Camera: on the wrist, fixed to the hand. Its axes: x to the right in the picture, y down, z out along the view.
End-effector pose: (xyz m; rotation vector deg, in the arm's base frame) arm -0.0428 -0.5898 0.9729 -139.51 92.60 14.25
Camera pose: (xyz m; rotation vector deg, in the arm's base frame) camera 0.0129 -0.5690 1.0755 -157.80 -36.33 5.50
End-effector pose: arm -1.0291 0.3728 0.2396 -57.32 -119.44 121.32
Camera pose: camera -0.9978 0.4557 0.3184 41.82 -98.57 67.64
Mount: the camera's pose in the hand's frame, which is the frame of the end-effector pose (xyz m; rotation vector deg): -0.0230 -0.0674 -0.0948 -1.05 -7.07 -92.15
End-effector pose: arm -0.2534 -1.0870 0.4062 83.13 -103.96 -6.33
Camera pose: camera -0.1412 -1.0531 0.4241 144.47 -16.73 -56.32
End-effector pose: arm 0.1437 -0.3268 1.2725 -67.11 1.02 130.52
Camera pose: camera 0.2578 -0.3063 1.2475 -32.26 -40.87 50.01
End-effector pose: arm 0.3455 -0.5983 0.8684 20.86 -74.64 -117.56
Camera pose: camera 0.3888 -0.6299 0.7627 -60.52 37.98 117.76
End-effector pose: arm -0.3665 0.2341 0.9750 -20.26 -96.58 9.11
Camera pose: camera -0.2801 0.1539 0.9880 59.97 -93.42 -58.75
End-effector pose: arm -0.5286 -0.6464 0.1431 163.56 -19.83 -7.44
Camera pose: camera -0.5245 -0.5541 0.2175 132.25 107.23 -31.33
